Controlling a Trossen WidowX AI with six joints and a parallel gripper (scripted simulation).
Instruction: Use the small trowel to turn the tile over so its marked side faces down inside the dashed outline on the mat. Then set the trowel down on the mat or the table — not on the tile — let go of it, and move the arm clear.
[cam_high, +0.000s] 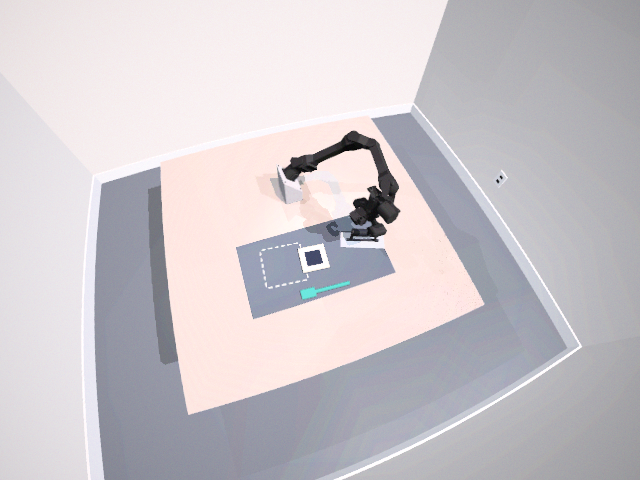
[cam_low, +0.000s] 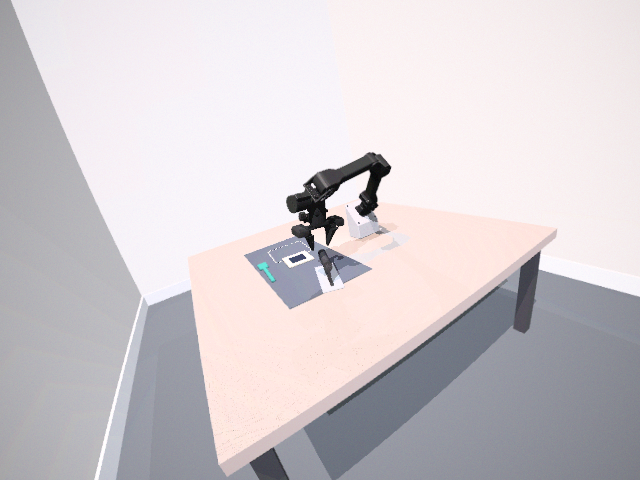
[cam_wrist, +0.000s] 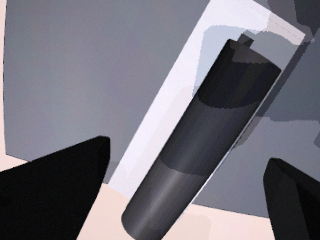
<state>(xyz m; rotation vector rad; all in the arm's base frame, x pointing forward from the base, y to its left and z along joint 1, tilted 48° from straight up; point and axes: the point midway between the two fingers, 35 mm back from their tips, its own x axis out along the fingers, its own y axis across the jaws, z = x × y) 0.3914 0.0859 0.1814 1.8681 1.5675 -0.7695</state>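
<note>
The mat is 230 mm to the right of my gripper tip and 130 mm below it. Round my gripper tip: teal trowel 140 mm ahead, 260 mm to the right, 110 mm below; tile 10 mm behind, 230 mm to the right, 110 mm below.
</note>
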